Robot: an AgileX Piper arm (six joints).
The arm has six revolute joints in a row. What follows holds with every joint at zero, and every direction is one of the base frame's. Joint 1 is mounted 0.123 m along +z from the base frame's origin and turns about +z. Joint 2 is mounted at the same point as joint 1 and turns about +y. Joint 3 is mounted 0.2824 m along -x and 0.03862 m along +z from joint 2 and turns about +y. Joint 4 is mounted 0.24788 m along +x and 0.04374 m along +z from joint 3 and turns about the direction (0.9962, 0, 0.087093). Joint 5 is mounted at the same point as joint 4 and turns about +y. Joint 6 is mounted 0.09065 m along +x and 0.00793 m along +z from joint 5 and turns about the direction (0.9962, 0, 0.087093). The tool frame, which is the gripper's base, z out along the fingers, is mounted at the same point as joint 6; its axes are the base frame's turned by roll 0, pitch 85.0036 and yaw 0 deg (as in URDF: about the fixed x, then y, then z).
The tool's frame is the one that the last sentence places.
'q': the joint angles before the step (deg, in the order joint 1, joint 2, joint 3, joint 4, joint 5, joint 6). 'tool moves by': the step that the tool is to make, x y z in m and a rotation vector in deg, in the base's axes. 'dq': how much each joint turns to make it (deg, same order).
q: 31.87 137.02 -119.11 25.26 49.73 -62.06
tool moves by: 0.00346 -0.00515 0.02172 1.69 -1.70 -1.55
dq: -0.68 -1.70 -1.23 -0.07 0.22 1.21
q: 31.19 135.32 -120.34 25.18 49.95 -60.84
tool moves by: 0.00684 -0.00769 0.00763 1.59 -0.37 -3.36
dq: -1.05 -0.50 -0.44 0.00 -1.06 2.38
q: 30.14 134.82 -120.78 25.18 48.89 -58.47
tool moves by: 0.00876 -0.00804 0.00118 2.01 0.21 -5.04
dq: -1.09 0.05 0.00 -0.18 -2.31 3.92
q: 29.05 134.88 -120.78 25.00 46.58 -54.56
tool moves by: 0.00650 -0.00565 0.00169 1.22 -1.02 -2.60
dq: -0.76 0.00 0.00 -0.06 -2.07 1.32
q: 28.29 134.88 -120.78 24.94 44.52 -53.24
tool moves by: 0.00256 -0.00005 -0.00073 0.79 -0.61 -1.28
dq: -0.06 0.21 0.00 0.01 -1.51 0.81
